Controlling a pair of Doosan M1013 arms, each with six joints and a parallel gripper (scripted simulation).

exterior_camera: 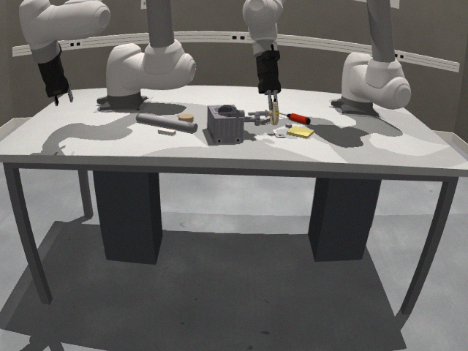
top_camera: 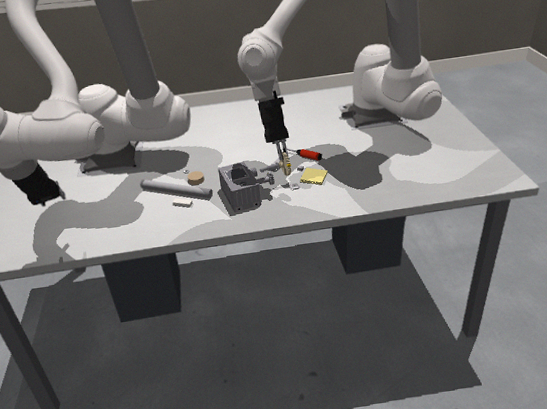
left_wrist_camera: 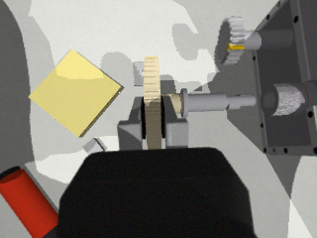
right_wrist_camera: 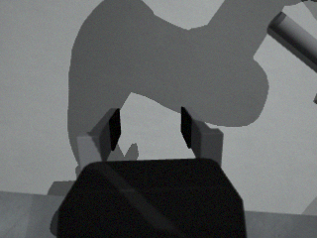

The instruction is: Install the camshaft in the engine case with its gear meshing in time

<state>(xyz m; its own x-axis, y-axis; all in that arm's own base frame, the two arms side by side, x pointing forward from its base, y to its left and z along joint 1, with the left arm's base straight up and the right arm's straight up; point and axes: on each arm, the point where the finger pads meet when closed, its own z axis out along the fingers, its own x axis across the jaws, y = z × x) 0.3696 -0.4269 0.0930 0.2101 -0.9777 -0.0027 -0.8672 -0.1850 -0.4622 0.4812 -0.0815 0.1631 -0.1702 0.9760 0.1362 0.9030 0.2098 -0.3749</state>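
My left hand is 8 cm short of the small crank gear, 6 cm to the left of it and 3 cm above it. Also, from my left hand: small grey cube 3 cm behind, 7 cm to the left, 9 cm below; then grey bar 9 cm behind, 9 cm below; then small holed plate 7 cm ahead, 2 cm to the left, 9 cm below.
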